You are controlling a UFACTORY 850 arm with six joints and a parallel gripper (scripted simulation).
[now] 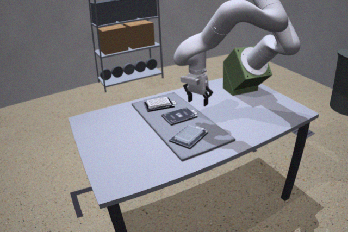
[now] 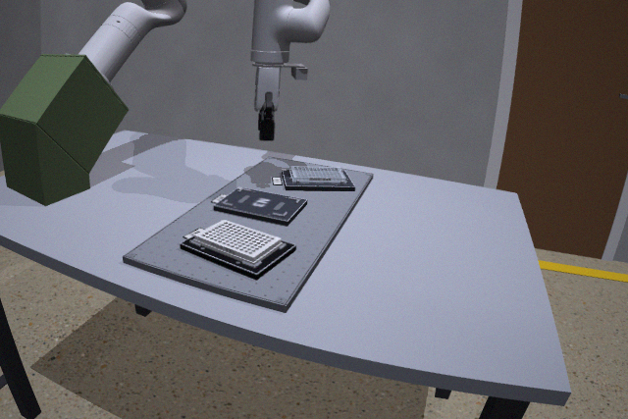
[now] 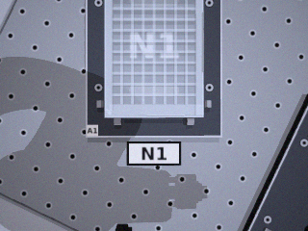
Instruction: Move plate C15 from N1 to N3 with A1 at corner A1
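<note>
The clear well plate is 100 mm ahead of my hand, 90 mm to the left of it and 110 mm below it. Round my hand: nest A1 mark (30 mm ahead, 240 mm to the right, 120 mm below); then white plate C51 (100 mm ahead, 310 mm to the right, 110 mm below); then nest N3 (50 mm ahead, 120 mm to the right, 130 mm below).
</note>
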